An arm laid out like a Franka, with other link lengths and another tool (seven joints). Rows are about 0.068 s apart.
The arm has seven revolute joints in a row. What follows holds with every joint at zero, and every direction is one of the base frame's. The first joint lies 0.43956 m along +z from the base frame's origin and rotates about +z. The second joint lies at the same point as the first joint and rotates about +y. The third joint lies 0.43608 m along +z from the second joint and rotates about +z. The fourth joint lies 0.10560 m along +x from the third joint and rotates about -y. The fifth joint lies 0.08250 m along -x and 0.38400 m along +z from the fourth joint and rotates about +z. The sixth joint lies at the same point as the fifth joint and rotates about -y. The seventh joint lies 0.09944 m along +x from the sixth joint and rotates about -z. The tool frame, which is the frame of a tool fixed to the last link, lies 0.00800 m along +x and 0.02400 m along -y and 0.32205 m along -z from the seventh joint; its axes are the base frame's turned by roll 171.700, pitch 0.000 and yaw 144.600 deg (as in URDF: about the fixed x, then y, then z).
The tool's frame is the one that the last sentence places.
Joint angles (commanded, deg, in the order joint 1, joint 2, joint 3, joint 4, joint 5, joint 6, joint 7), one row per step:
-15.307 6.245 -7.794 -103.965 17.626 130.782 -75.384
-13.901 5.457 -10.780 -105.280 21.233 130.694 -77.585
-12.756 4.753 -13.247 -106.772 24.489 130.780 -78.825
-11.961 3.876 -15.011 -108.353 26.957 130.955 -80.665
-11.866 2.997 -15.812 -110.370 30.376 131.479 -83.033
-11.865 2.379 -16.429 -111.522 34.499 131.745 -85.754
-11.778 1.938 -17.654 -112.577 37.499 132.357 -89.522
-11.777 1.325 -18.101 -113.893 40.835 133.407 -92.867
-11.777 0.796 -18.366 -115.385 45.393 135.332 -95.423
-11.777 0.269 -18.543 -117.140 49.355 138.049 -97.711
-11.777 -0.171 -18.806 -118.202 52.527 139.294 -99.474
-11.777 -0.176 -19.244 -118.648 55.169 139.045 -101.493
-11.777 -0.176 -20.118 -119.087 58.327 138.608 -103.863
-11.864 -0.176 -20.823 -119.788 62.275 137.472 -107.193
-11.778 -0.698 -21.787 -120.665 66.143 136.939 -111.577
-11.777 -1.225 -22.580 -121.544 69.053 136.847 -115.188
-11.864 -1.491 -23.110 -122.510 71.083 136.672 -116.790
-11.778 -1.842 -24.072 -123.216 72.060 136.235 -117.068
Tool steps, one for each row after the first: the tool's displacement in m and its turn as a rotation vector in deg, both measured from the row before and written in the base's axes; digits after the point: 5 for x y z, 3 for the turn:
-0.00981 -0.00677 -0.00023 2.224 -0.951 -0.833
-0.00936 -0.00525 -0.00261 2.406 -0.792 -1.432
-0.00929 -0.00266 -0.00158 1.494 -0.802 -0.354
-0.00766 0.00183 -0.00375 2.070 -1.237 -0.222
-0.00186 0.00262 0.00276 2.201 -2.028 -0.094
-0.00437 -0.00773 0.00152 0.411 -1.942 0.418
-0.00166 -0.00118 0.00260 0.634 -2.233 0.243
0.00110 -0.00307 0.00354 1.472 -2.782 -1.440
-0.00107 -0.00778 0.00082 0.671 -2.411 -2.043
-0.00181 -0.00445 0.00198 0.909 -1.745 -1.329
-0.00079 -0.00071 -0.00065 0.999 -1.152 -0.103
-0.00227 -0.00483 0.00028 1.204 -1.470 -0.463
-0.00186 0.00110 -0.00131 1.592 -1.799 0.311
-0.00390 -0.00295 0.00507 0.251 -2.623 0.335
-0.00498 -0.00517 0.00369 -0.237 -2.077 -0.052
-0.00529 -0.00307 -0.00281 0.791 -0.846 -0.596
-0.00705 -0.00540 -0.00143 1.081 -0.336 -0.865

